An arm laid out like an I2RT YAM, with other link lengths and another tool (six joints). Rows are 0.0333 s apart.
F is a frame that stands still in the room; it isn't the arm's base.
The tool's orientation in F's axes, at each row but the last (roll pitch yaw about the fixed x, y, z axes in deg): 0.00, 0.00, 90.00; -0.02, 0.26, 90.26; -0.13, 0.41, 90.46; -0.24, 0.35, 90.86; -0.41, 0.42, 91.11
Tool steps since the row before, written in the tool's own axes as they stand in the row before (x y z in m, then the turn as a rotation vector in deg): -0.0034, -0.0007, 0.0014, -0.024, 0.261, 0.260; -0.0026, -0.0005, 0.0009, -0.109, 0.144, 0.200; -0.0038, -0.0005, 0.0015, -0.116, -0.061, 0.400; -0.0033, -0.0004, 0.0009, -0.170, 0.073, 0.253; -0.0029, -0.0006, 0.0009, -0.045, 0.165, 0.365
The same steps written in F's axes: 0.0007, -0.0034, 0.0014, -0.261, -0.024, 0.260; 0.0005, -0.0026, 0.0009, -0.144, -0.109, 0.200; 0.0005, -0.0038, 0.0015, 0.061, -0.113, 0.401; 0.0004, -0.0033, 0.0009, -0.072, -0.170, 0.254; 0.0006, -0.0029, 0.0009, -0.167, -0.046, 0.364
